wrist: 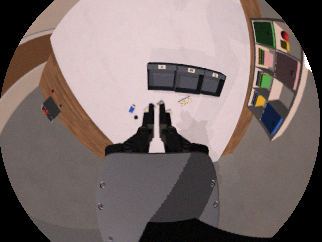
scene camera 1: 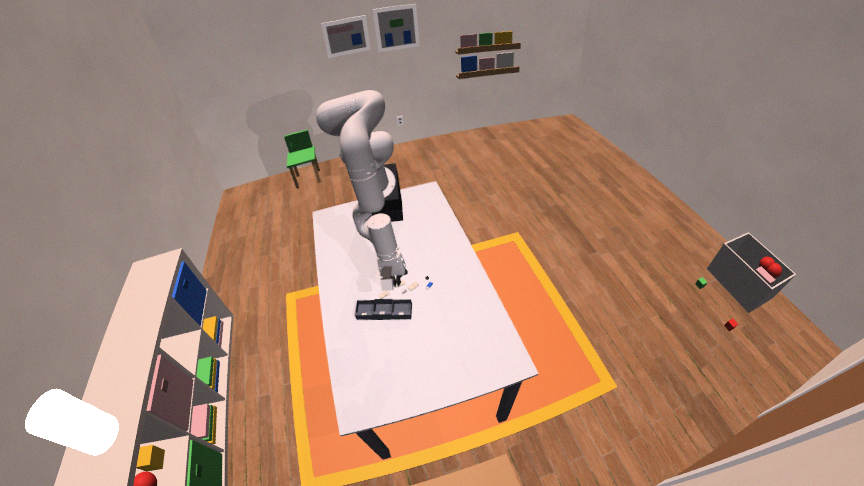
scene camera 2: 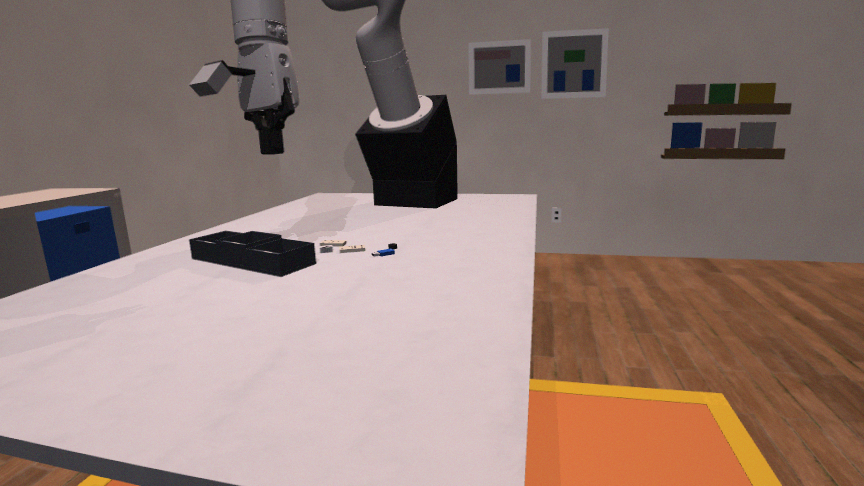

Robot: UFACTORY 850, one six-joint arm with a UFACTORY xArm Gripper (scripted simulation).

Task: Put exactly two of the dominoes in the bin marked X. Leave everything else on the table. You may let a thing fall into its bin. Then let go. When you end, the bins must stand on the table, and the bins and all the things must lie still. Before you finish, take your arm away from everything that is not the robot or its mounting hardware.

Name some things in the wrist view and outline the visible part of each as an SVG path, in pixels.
My gripper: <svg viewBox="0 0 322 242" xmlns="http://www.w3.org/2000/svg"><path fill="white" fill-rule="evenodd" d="M105 148L105 157L100 166L96 190L97 219L104 242L268 242L271 239L244 236L218 229L220 212L219 187L215 167L209 156L209 149L206 145L190 143L177 133L176 128L172 126L170 112L165 110L165 103L159 104L159 138L164 142L165 153L149 153L150 142L154 138L153 103L149 103L148 112L143 113L142 126L138 128L136 134L124 143L108 145Z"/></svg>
A black bin tray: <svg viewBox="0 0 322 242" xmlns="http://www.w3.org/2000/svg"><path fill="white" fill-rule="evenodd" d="M147 63L148 90L174 91L200 95L201 92L203 95L220 97L227 77L221 72L192 65L165 62Z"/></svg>
